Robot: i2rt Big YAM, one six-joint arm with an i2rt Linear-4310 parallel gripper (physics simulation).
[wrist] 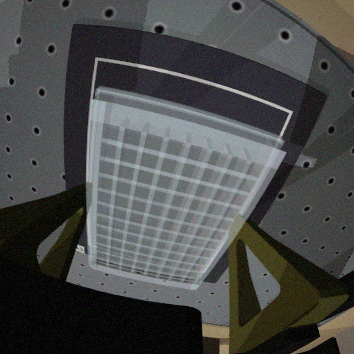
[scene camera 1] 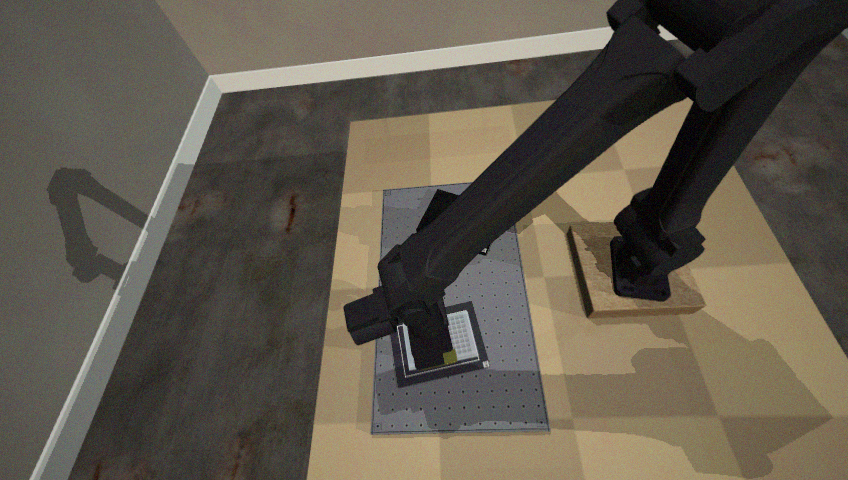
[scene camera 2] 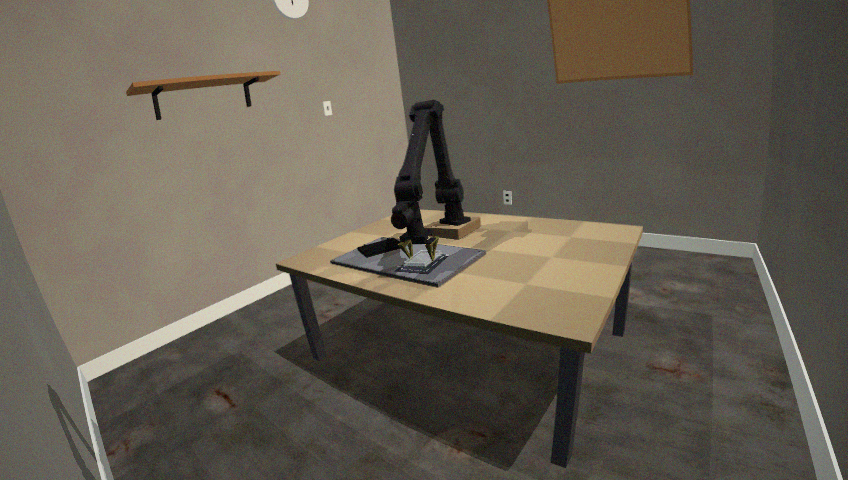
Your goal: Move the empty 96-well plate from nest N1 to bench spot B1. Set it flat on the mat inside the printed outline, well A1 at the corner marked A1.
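Observation:
The clear 96-well plate sits between my olive fingers over the dark mat of spot B1. My gripper is shut on the plate across its short width. The mat's white outline shows beyond the plate's far edge. The plate's near end reaches past the mat's near edge in the wrist view. A small corner label lies by the left finger. I cannot tell whether the plate touches the mat. The empty black nest N1 stands at the far end of the board.
The mat lies on a grey perforated board on the checkered wooden table. The arm's base stands on a wooden block to the right of the board.

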